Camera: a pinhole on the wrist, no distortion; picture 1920 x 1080 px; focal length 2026.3 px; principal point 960.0 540.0 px. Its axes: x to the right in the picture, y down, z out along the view. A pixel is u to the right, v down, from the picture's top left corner.
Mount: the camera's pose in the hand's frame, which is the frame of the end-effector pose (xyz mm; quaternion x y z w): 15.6 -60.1 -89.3 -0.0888 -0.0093 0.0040 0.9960
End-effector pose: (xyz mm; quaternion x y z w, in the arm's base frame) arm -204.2 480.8 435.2 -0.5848 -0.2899 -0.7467 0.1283
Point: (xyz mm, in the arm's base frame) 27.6 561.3 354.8
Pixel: 91.1 794.1
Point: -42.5 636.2 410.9
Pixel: 587.9 280.1
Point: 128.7 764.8 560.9
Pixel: 1190.5 347.5
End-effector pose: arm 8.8 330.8 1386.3 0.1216 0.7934 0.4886 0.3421
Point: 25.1 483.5 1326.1
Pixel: 1685.0 889.8
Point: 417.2 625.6 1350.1
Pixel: 497.8 588.7
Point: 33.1 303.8 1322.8
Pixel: outside the picture
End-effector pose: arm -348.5 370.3 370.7 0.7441 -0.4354 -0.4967 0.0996
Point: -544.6 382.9 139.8
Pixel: 1558.1 317.7
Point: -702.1 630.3 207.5
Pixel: 429.1 193.7
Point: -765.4 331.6 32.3
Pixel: 1615.9 570.0
